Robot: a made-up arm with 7 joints.
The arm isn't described. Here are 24 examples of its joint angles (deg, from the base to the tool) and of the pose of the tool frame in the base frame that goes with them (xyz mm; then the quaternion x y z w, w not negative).
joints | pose
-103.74 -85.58 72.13 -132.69 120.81 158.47 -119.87 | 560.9 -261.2 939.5 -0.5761 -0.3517 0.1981 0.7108
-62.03 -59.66 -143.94 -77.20 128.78 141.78 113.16 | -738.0 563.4 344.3 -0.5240 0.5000 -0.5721 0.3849
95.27 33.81 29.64 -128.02 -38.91 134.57 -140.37 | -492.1 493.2 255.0 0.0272 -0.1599 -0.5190 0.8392
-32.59 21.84 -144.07 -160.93 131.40 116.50 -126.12 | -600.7 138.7 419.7 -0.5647 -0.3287 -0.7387 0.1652
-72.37 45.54 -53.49 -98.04 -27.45 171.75 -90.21 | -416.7 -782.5 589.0 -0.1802 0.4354 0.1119 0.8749
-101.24 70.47 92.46 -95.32 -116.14 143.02 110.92 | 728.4 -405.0 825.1 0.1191 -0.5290 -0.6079 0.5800
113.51 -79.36 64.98 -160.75 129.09 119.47 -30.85 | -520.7 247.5 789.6 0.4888 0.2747 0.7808 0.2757
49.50 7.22 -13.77 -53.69 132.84 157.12 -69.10 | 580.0 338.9 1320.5 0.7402 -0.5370 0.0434 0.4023
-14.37 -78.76 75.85 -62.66 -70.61 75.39 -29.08 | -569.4 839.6 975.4 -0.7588 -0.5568 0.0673 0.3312
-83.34 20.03 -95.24 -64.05 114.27 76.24 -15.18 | -699.4 -221.0 1358.5 -0.0972 -0.6732 -0.6165 0.3966
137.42 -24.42 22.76 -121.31 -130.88 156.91 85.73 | -652.5 168.1 921.4 -0.5289 0.5490 -0.6405 0.0931
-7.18 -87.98 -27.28 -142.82 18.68 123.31 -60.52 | 138.8 -391.0 1244.0 -0.0148 -0.6420 0.2180 0.7349
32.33 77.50 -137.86 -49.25 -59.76 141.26 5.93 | 846.7 127.0 1180.0 -0.9971 0.0228 0.0612 0.0398
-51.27 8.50 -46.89 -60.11 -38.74 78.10 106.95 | -63.0 -697.0 1348.2 0.3562 0.1340 0.8774 0.2920
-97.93 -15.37 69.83 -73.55 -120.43 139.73 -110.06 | 718.0 -111.9 1254.3 -0.5568 0.7376 0.3765 0.0644
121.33 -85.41 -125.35 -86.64 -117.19 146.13 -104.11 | 833.5 -33.7 250.0 -0.2755 0.0013 0.9367 0.2163
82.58 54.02 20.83 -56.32 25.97 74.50 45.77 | -72.3 1008.5 644.1 -0.1467 0.4316 0.4041 0.7930
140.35 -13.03 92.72 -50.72 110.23 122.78 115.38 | -231.6 -534.0 1472.4 -0.7248 0.4015 0.5156 0.2183
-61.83 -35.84 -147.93 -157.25 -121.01 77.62 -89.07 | -332.8 43.4 45.9 0.6590 0.0026 -0.0370 0.7512
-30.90 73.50 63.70 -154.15 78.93 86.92 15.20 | -3.2 559.2 284.0 0.3585 0.9106 -0.1560 0.1336
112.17 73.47 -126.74 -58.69 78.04 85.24 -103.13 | 228.4 798.6 1289.8 -0.2493 -0.2063 0.9053 0.2753
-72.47 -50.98 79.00 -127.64 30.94 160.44 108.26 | 728.8 161.0 801.9 0.2230 -0.4174 -0.7237 0.5024
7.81 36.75 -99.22 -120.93 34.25 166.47 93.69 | -16.6 -768.2 841.5 0.0874 0.4712 0.8664 0.1400
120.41 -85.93 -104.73 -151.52 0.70 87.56 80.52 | 351.6 526.7 434.4 -0.0237 0.7770 0.0104 0.6290
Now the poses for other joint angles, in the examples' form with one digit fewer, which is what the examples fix.
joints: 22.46 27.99 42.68 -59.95 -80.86 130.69 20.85
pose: 489 708 1147 -0.153 -0.590 0.390 0.690
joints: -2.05 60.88 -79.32 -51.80 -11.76 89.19 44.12
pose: 745 -577 1009 -0.591 -0.015 -0.643 0.487
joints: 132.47 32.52 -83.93 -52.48 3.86 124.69 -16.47
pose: 76 724 1399 -0.035 -0.573 0.569 0.588
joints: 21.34 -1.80 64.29 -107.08 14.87 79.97 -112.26
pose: 37 876 851 -0.164 -0.193 -0.957 0.140
